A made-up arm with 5 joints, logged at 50 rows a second.
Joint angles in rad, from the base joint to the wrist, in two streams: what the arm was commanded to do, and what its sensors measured. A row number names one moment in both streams.
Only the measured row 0 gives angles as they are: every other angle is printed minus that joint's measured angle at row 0.
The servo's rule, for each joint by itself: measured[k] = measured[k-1] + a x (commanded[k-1-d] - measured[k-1]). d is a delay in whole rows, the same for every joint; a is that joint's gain. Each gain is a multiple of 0.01, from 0.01 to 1. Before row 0 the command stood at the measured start. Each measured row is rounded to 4 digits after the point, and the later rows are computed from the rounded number. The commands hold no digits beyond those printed.
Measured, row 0:
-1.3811 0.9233 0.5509 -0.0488 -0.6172
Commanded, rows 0 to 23:
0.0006 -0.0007 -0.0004 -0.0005 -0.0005
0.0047 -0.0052 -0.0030 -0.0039 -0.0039
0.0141 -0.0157 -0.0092 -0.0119 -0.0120
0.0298 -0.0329 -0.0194 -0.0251 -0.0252
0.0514 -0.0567 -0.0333 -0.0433 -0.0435
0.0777 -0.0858 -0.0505 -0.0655 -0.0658
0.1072 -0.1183 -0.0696 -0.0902 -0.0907
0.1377 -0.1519 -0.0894 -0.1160 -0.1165
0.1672 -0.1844 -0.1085 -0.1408 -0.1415
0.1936 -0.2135 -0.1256 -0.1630 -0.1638
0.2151 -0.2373 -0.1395 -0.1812 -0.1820
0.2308 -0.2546 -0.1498 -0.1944 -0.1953
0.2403 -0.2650 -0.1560 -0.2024 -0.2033
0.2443 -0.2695 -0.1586 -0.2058 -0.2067
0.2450 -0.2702 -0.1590 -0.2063 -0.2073
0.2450 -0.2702 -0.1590 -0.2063 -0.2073
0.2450 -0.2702 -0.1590 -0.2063 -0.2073
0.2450 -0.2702 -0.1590 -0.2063 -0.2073
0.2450 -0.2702 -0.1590 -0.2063 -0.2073
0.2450 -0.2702 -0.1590 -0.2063 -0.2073
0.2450 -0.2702 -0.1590 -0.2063 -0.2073
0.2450 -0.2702 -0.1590 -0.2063 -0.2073
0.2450 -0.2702 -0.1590 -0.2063 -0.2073
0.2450 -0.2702 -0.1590 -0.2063 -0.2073
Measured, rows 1 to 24:
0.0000 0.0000 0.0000 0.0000 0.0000
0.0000 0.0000 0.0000 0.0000 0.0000
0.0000 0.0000 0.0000 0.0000 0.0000
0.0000 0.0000 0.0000 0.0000 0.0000
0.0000 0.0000 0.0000 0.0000 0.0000
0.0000 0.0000 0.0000 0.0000 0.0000
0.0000 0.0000 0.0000 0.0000 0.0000
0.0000 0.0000 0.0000 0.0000 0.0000
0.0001 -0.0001 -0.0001 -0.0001 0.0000
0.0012 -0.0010 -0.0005 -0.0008 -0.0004
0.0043 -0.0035 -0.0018 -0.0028 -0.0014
0.0104 -0.0085 -0.0044 -0.0068 -0.0035
0.0202 -0.0167 -0.0087 -0.0134 -0.0071
0.0340 -0.0284 -0.0150 -0.0228 -0.0124
0.0516 -0.0437 -0.0232 -0.0349 -0.0194
0.0723 -0.0621 -0.0331 -0.0495 -0.0281
0.0951 -0.0829 -0.0444 -0.0659 -0.0383
0.1187 -0.1051 -0.0566 -0.0834 -0.0496
0.1418 -0.1276 -0.0690 -0.1010 -0.0615
0.1632 -0.1492 -0.0811 -0.1178 -0.0735
0.1817 -0.1689 -0.0923 -0.1330 -0.0852
0.1967 -0.1860 -0.1022 -0.1461 -0.0961
0.2083 -0.2003 -0.1107 -0.1569 -0.1061
0.2171 -0.2122 -0.1179 -0.1658 -0.1152
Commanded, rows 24 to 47:
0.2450 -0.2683 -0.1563 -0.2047 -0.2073
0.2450 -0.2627 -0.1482 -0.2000 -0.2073
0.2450 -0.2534 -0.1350 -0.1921 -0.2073
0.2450 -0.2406 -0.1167 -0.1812 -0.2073
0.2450 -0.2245 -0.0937 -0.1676 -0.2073
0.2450 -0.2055 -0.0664 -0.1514 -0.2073
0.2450 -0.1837 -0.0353 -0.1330 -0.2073
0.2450 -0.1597 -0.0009 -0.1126 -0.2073
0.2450 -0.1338 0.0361 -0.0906 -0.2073
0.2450 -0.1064 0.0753 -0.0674 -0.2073
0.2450 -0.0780 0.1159 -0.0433 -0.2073
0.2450 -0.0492 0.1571 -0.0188 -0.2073
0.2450 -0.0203 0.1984 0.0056 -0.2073
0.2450 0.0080 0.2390 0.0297 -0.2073
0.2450 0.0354 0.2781 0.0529 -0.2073
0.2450 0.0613 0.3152 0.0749 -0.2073
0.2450 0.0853 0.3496 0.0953 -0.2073
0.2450 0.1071 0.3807 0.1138 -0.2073
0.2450 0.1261 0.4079 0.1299 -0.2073
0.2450 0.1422 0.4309 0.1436 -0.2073
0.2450 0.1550 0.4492 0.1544 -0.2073
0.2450 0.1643 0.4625 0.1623 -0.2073
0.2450 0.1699 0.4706 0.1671 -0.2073
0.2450 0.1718 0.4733 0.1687 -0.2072
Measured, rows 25 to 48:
0.2238 -0.2221 -0.1241 -0.1731 -0.1235
0.2289 -0.2303 -0.1293 -0.1791 -0.1310
0.2328 -0.2371 -0.1338 -0.1840 -0.1379
0.2357 -0.2427 -0.1376 -0.1880 -0.1441
0.2379 -0.2474 -0.1408 -0.1913 -0.1498
0.2396 -0.2513 -0.1435 -0.1940 -0.1550
0.2409 -0.2545 -0.1458 -0.1962 -0.1597
0.2419 -0.2572 -0.1478 -0.1980 -0.1640
0.2426 -0.2591 -0.1491 -0.1992 -0.1679
0.2432 -0.2597 -0.1490 -0.1993 -0.1714
0.2436 -0.2586 -0.1469 -0.1980 -0.1746
0.2439 -0.2555 -0.1424 -0.1950 -0.1775
0.2442 -0.2502 -0.1351 -0.1901 -0.1802
0.2444 -0.2426 -0.1248 -0.1831 -0.1826
0.2445 -0.2326 -0.1114 -0.1741 -0.1848
0.2446 -0.2202 -0.0948 -0.1630 -0.1868
0.2447 -0.2055 -0.0752 -0.1500 -0.1886
0.2448 -0.1887 -0.0526 -0.1351 -0.1903
0.2448 -0.1699 -0.0273 -0.1186 -0.1918
0.2448 -0.1494 0.0004 -0.1006 -0.1932
0.2448 -0.1275 0.0301 -0.0815 -0.1945
0.2448 -0.1045 0.0614 -0.0615 -0.1957
0.2448 -0.0807 0.0939 -0.0409 -0.1967
0.2448 -0.0566 0.1271 -0.0201 -0.1977

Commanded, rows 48 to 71:
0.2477 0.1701 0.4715 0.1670 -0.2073
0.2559 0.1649 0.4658 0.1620 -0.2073
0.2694 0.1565 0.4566 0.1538 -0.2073
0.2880 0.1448 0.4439 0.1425 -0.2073
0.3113 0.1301 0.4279 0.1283 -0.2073
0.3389 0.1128 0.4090 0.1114 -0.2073
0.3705 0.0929 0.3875 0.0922 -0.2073
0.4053 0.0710 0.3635 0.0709 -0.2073
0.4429 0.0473 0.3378 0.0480 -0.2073
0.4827 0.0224 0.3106 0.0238 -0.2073
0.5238 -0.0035 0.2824 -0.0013 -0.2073
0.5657 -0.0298 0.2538 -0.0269 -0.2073
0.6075 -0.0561 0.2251 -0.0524 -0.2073
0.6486 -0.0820 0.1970 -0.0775 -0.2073
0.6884 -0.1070 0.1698 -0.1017 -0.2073
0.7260 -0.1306 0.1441 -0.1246 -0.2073
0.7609 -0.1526 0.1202 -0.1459 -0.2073
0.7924 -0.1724 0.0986 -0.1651 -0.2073
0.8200 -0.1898 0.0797 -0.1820 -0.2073
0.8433 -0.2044 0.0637 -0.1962 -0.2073
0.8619 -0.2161 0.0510 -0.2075 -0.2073
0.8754 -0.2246 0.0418 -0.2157 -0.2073
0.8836 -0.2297 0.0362 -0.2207 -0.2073
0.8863 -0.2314 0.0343 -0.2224 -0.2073
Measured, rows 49 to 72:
0.2448 -0.0325 0.1605 0.0007 -0.1986
0.2448 -0.0088 0.1935 0.0211 -0.1994
0.2448 0.0141 0.2257 0.0407 -0.2001
0.2448 0.0359 0.2565 0.0592 -0.2007
0.2448 0.0561 0.2854 0.0763 -0.2013
0.2448 0.0745 0.3120 0.0918 -0.2018
0.2448 0.0907 0.3358 0.1054 -0.2023
0.2448 0.1045 0.3564 0.1168 -0.2027
0.2455 0.1157 0.3737 0.1258 -0.2031
0.2480 0.1241 0.3875 0.1323 -0.2035
0.2531 0.1296 0.3979 0.1362 -0.2038
0.2615 0.1322 0.4048 0.1373 -0.2041
0.2735 0.1318 0.4083 0.1357 -0.2044
0.2892 0.1286 0.4084 0.1313 -0.2047
0.3087 0.1225 0.4053 0.1243 -0.2049
0.3319 0.1137 0.3990 0.1147 -0.2051
0.3585 0.1024 0.3898 0.1027 -0.2053
0.3883 0.0888 0.3779 0.0885 -0.2055
0.4208 0.0731 0.3636 0.0723 -0.2057
0.4556 0.0556 0.3471 0.0544 -0.2058
0.4921 0.0366 0.3288 0.0352 -0.2059
0.5297 0.0164 0.3090 0.0149 -0.2060
0.5678 -0.0046 0.2881 -0.0061 -0.2061
0.6058 -0.0260 0.2665 -0.0274 -0.2062

